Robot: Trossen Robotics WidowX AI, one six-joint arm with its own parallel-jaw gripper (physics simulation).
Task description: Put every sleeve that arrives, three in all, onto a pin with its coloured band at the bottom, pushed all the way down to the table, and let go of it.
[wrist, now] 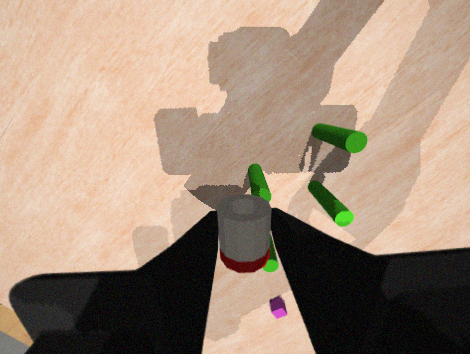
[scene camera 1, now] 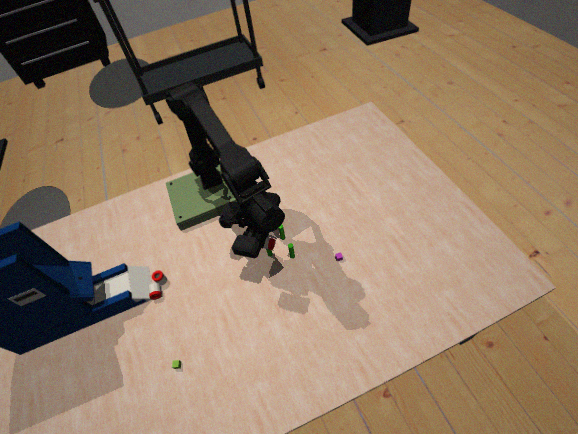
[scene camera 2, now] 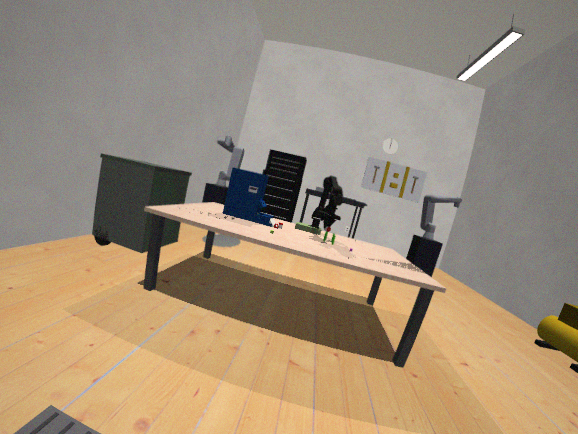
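My gripper is shut on a grey sleeve with a red band. It holds it above the pins' tops, band end away from the wrist camera; its axis looks tilted against the pins. Several bare green pins stand upright: one pin, another pin, a third pin just beyond the sleeve in the wrist view, and a further pin. Two other sleeves are at the chute's end: one sleeve shows its red end, the other sleeve its white side.
The blue machine with its pale chute stands at the left of the table. A purple cube lies beyond the pins, a green cube near the front. The arm's green base is behind.
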